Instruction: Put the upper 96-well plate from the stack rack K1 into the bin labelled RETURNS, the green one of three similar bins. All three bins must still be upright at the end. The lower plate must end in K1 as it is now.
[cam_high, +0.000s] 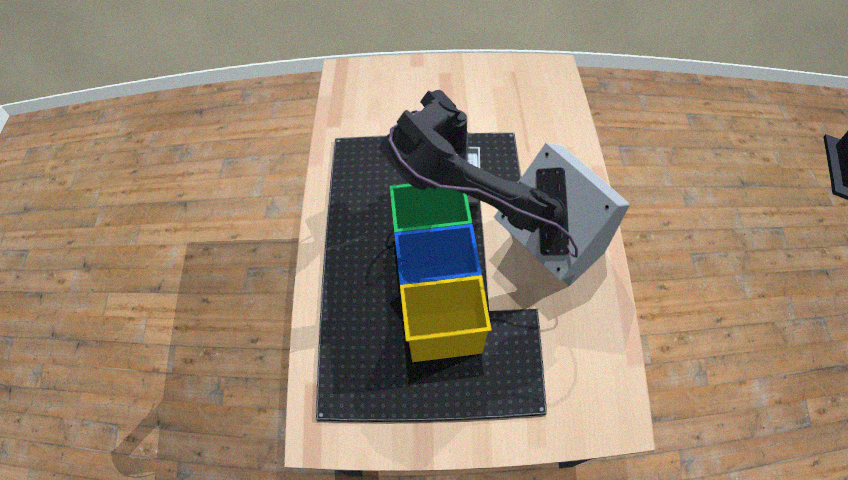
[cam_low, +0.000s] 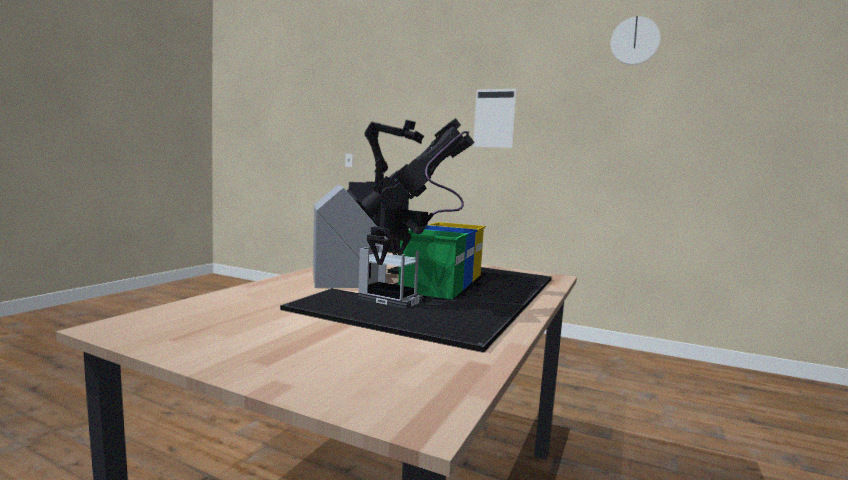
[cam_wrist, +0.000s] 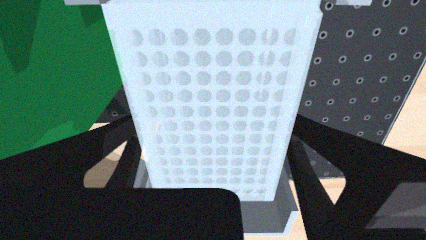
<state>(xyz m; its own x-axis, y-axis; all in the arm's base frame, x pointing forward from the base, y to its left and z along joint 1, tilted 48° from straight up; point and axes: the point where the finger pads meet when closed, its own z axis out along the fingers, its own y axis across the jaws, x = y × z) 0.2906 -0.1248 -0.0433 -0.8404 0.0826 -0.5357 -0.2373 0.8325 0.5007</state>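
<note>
The dark plate lies 90 mm below my hand. Also, from my hand: white 96-well plate: right at my hand; then green bin: 170 mm to the left, 20 mm below, 10 mm ahead; then blue bin: 290 mm to the left, 50 mm behind, 20 mm below.
</note>
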